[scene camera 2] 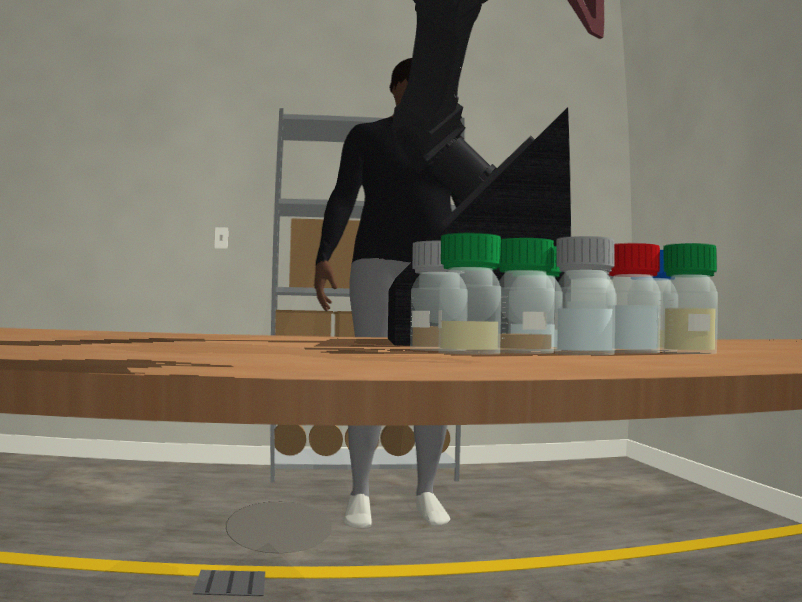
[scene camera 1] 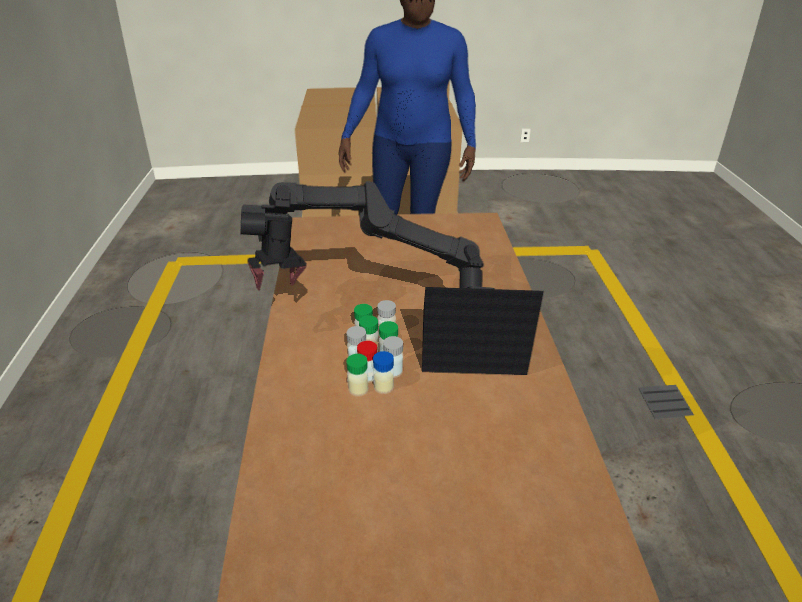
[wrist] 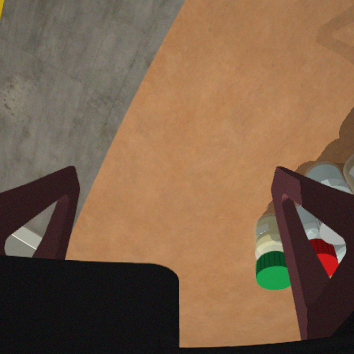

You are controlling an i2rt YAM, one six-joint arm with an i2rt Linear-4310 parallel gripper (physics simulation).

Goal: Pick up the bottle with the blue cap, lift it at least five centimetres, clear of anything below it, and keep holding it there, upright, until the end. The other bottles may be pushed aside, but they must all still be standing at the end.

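Where they show: gripper, fingertip midpoint: (scene camera 2: 650, 7) (scene camera 1: 275, 286) (wrist: 175, 177); arm's base, link origin: (scene camera 2: 484, 191) (scene camera 1: 470, 297).
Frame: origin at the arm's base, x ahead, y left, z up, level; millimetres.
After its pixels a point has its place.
The bottle with the blue cap (scene camera 1: 383, 377) {y 139, x 252, z -142 mm} (scene camera 2: 662, 264) {y 107, x 275, z -113 mm} stands upright at the front right of a tight cluster. In scene camera 2 it is mostly hidden; in the wrist view it does not show. A green-capped bottle (scene camera 1: 357, 381) {y 142, x 320, z -147 mm} (scene camera 2: 690, 311) {y 98, x 342, z -163 mm} (wrist: 274, 276) {y 111, x 322, z -98 mm} stands at its left in scene camera 1, a red-capped bottle (scene camera 1: 367, 351) {y 81, x 289, z -98 mm} (scene camera 2: 636, 260) {y 53, x 313, z -114 mm} (wrist: 327, 257) {y 43, x 291, z -98 mm} behind-left, and a grey-capped bottle (scene camera 1: 393, 347) {y 73, x 218, z -98 mm} behind-right. My gripper (scene camera 1: 276, 285) {y -50, x 525, z 38 mm} (wrist: 175, 177) {y -50, x 525, z 38 mm} is open and empty, pointing down above the table's left edge, behind and left of the cluster.
Several more green- and grey-capped bottles stand upright behind these. A black upright panel (scene camera 1: 480, 331) {y 88, x -12, z -49 mm} (scene camera 2: 540, 194) {y 28, x 131, z -23 mm} stands right of the cluster, in front of the arm's base. The wooden table (scene camera 1: 421, 492) {y 463, x 194, z -203 mm} (scene camera 2: 194, 395) {y -325, x 583, z -211 mm} (wrist: 175, 125) {y 42, x 532, z -203 mm} has its left edge below the gripper. A person (scene camera 1: 417, 84) stands behind.
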